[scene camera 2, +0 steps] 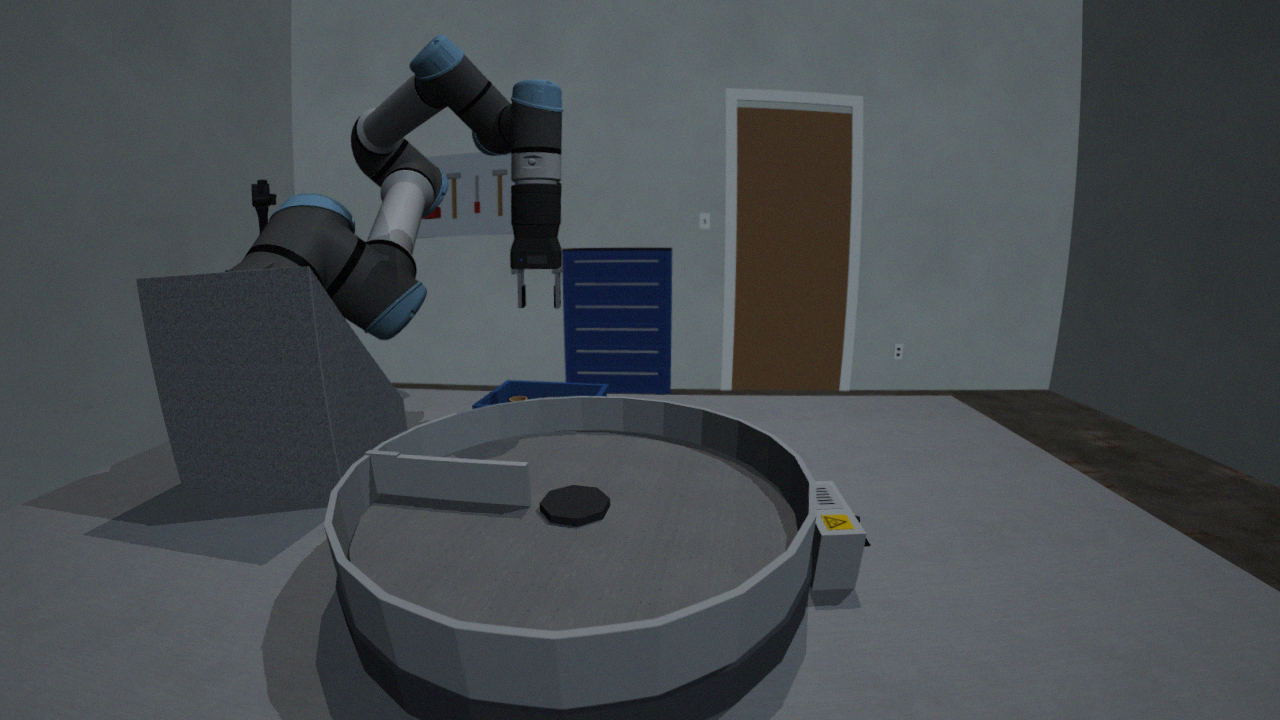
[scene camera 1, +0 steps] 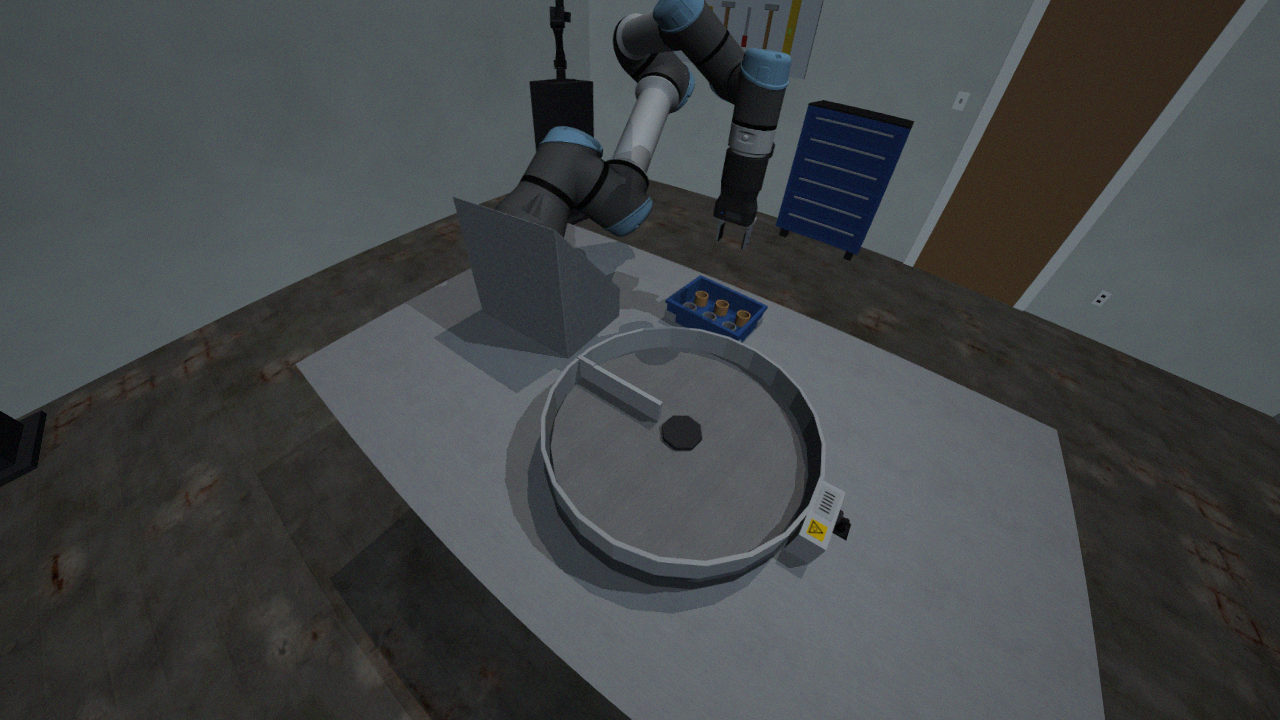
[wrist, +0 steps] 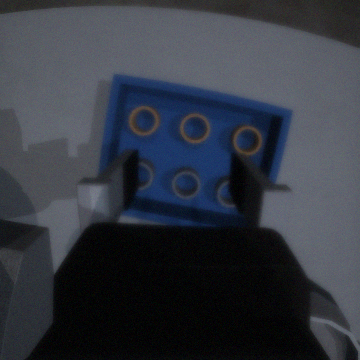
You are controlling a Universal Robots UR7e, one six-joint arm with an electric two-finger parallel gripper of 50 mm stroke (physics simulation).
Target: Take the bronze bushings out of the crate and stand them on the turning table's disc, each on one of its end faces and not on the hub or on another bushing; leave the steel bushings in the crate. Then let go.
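Frame: origin at the arm's base, x ahead, y left, z up, level; metres.
Seen in the pictures: gripper, fingertip midpoint: (scene camera 2: 539, 307) (scene camera 1: 731, 243) (wrist: 183, 169); arm's base, link origin: (scene camera 2: 253, 329) (scene camera 1: 525, 234).
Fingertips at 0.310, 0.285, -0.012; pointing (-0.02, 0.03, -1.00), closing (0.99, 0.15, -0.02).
Observation:
Pixels of each thing's middle, then the offset from my fingertips to it, as dx, dy, dz. "*": a spot on its surface instead.
- blue crate, body centre: (wrist: 190, 155) (scene camera 2: 544, 408) (scene camera 1: 715, 311) +0.008, -0.020, -0.165
- turning table's disc, body centre: (scene camera 2: 575, 509) (scene camera 1: 681, 434) +0.148, -0.372, -0.138
- straight light grey bar, surface spot: (scene camera 2: 450, 481) (scene camera 1: 619, 391) * +0.029, -0.383, -0.114
- grey box with a yellow label, body centre: (scene camera 2: 823, 531) (scene camera 1: 815, 520) +0.381, -0.356, -0.161
My gripper (scene camera 1: 733, 241) (scene camera 2: 539, 302) (wrist: 183, 169) is open and empty, high above the blue crate (scene camera 1: 682, 288) (scene camera 2: 554, 388) (wrist: 108, 135). In the wrist view its fingers overlap the crate's nearer row. Three bronze bushings, left (scene camera 1: 701, 298) (wrist: 144, 107), middle (scene camera 1: 721, 307) (wrist: 195, 114) and right (scene camera 1: 742, 317) (wrist: 247, 127), stand upright in the crate's far row. Three steel bushings stand in the nearer row, including the middle one (scene camera 1: 708, 316) (wrist: 173, 183); fingers partly hide the outer two in the wrist view. The turning table's disc (scene camera 1: 626, 483) (scene camera 2: 671, 555) carries no bushing. Its dark hub (scene camera 1: 681, 432) (scene camera 2: 574, 505) is at the centre.
A raised wall (scene camera 1: 680, 565) (scene camera 2: 554, 658) surrounds the disc. A straight light grey bar (scene camera 1: 620, 391) (scene camera 2: 450, 481) reaches inward from its left side. A grey box with a yellow label (scene camera 1: 821, 516) (scene camera 2: 837, 546) is outside at the right. The arm's grey pedestal (scene camera 1: 519, 277) (scene camera 2: 241, 385) stands left.

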